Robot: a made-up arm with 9 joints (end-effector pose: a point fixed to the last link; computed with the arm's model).
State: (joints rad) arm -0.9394 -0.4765 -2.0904 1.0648 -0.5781 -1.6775 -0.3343 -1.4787 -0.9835
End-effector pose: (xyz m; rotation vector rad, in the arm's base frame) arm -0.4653 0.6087 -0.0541 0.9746 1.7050 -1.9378
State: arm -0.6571 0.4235 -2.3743 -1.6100 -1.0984 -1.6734 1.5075 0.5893 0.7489
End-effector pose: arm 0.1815 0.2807 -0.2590 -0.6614 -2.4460 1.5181
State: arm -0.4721 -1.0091 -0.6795 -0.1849 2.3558 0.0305 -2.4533 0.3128 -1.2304
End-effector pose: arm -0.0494 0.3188 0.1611 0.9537 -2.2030 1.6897
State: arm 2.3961 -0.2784 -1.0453 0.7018 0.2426 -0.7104 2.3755 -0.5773 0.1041
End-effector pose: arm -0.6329 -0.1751 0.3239 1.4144 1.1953 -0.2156
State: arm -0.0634 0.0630 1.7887 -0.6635 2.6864 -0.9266 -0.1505 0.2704 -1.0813
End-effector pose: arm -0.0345 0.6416 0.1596 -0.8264 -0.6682 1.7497
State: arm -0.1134 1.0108 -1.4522 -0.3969 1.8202 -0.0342 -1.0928 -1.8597 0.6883
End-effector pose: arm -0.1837 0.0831 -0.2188 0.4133 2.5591 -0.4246
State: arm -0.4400 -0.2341 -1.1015 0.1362 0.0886 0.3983 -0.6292 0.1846 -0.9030
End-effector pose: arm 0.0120 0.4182 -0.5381 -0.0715 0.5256 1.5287
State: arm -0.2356 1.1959 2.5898 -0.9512 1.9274 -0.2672 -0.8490 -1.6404 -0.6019
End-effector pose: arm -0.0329 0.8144 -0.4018 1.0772 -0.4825 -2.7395
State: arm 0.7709 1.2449 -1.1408 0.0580 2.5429 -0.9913 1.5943 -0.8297 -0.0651
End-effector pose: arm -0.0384 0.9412 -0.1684 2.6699 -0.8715 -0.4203
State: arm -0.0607 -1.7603 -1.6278 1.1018 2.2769 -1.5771 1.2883 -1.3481 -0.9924
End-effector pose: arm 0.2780 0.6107 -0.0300 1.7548 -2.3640 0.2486
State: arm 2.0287 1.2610 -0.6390 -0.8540 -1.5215 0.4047 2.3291 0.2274 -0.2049
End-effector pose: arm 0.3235 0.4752 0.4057 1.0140 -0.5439 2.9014
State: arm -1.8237 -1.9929 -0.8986 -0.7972 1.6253 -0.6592 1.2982 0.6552 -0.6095
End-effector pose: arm -0.5004 0.1549 -0.1144 -0.9173 -0.4820 -1.2159
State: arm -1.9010 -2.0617 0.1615 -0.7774 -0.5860 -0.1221 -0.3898 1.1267 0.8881
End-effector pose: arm -0.2033 0.0763 0.0616 0.4349 -1.7709 1.6221
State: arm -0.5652 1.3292 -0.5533 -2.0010 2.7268 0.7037 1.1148 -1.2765 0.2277
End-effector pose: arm -0.1970 0.7440 -0.0804 1.5425 -0.1503 -2.2861
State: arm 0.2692 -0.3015 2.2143 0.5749 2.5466 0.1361 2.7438 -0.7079 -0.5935
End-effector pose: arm -0.6487 0.7685 0.0711 -1.6577 -0.2104 -1.3509
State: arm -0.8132 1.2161 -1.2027 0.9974 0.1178 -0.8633 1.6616 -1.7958 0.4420
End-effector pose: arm -0.5439 0.2651 -0.4376 -1.6641 -0.6845 -0.6015
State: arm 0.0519 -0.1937 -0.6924 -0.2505 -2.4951 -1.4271 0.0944 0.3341 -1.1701
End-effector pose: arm -0.4020 0.3753 -0.4567 0.8773 -0.6226 -1.7323
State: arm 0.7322 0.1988 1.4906 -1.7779 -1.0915 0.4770 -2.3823 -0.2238 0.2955
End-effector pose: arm 0.3383 0.1218 -0.1104 1.1406 -2.4395 0.3313
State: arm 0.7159 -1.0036 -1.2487 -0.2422 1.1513 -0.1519 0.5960 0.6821 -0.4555
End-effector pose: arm -0.3657 0.5076 -0.0748 1.8095 0.3722 -0.0327
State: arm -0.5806 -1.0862 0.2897 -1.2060 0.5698 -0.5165 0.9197 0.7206 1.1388
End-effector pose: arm -0.1864 0.0065 -0.1954 0.6342 2.0576 0.4070
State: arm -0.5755 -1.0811 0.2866 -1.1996 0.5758 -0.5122 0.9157 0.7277 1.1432
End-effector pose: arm -0.1893 0.0088 -0.1942 0.6406 2.0569 0.3938
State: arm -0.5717 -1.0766 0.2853 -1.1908 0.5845 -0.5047 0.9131 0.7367 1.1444
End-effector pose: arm -0.1925 0.0116 -0.1915 0.6456 2.0541 0.3718
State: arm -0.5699 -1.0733 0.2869 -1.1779 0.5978 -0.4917 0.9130 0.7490 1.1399
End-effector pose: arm -0.1960 0.0151 -0.1864 0.6484 2.0471 0.3352
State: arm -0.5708 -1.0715 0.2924 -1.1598 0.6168 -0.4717 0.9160 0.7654 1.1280
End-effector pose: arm -0.2000 0.0200 -0.1784 0.6474 2.0342 0.2804
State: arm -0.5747 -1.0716 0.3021 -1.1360 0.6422 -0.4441 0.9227 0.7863 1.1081
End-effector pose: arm -0.2044 0.0265 -0.1673 0.6416 2.0136 0.2059
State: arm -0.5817 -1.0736 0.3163 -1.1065 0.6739 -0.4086 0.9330 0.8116 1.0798
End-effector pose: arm -0.2089 0.0352 -0.1534 0.6281 1.9839 0.1129
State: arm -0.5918 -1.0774 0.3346 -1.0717 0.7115 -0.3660 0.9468 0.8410 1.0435
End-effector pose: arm -0.2132 0.0465 -0.1375 0.6052 1.9437 0.0044
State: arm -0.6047 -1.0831 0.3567 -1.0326 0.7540 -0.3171 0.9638 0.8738 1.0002
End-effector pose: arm -0.2171 0.0606 -0.1206 0.5708 1.8929 -0.1155
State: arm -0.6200 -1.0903 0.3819 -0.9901 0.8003 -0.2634 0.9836 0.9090 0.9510
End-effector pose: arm -0.2201 0.0774 -0.1039 0.5236 1.8318 -0.2413
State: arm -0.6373 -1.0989 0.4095 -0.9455 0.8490 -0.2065 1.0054 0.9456 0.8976
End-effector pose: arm -0.2220 0.0966 -0.0885 0.4634 1.7622 -0.3680
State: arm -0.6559 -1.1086 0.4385 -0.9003 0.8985 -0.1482 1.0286 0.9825 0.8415
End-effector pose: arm -0.2227 0.1175 -0.0754 0.3918 1.6868 -0.4901
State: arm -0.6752 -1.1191 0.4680 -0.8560 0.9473 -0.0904 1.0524 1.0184 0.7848
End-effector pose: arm -0.2222 0.1389 -0.0651 0.3113 1.6090 -0.6037
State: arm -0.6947 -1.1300 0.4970 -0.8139 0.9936 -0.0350 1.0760 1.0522 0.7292
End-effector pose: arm -0.2205 0.1599 -0.0579 0.2253 1.5321 -0.7054
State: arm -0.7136 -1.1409 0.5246 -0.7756 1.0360 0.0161 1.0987 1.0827 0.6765
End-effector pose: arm -0.2179 0.1794 -0.0535 0.1381 1.4601 -0.7927
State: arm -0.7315 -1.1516 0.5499 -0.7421 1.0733 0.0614 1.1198 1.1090 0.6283
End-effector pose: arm -0.2147 0.1965 -0.0514 0.0538 1.3959 -0.8650
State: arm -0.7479 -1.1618 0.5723 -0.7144 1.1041 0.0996 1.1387 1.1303 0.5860
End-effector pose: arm -0.2109 0.2105 -0.0508 -0.0241 1.3422 -0.9216
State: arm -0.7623 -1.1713 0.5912 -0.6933 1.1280 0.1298 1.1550 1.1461 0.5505
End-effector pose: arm -0.2069 0.2212 -0.0509 -0.0921 1.3008 -0.9630
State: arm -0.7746 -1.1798 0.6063 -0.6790 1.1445 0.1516 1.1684 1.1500 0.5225
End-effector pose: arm -0.2018 0.2278 -0.0509 -0.1521 1.2764 -0.9859
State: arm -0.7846 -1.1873 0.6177 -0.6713 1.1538 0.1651 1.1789 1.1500 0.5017
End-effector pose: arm -0.1969 0.2313 -0.0506 -0.1986 1.2639 -0.9967
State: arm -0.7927 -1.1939 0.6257 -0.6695 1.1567 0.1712 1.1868 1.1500 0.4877
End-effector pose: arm -0.1932 0.2324 -0.0501 -0.2301 1.2596 -0.9999
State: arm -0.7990 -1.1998 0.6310 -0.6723 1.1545 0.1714 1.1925 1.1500 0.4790
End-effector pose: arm -0.1902 0.2316 -0.0494 -0.2493 1.2619 -0.9972
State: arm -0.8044 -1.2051 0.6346 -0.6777 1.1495 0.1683 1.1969 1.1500 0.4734
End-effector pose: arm -0.1878 0.2298 -0.0485 -0.2612 1.2675 -0.9912
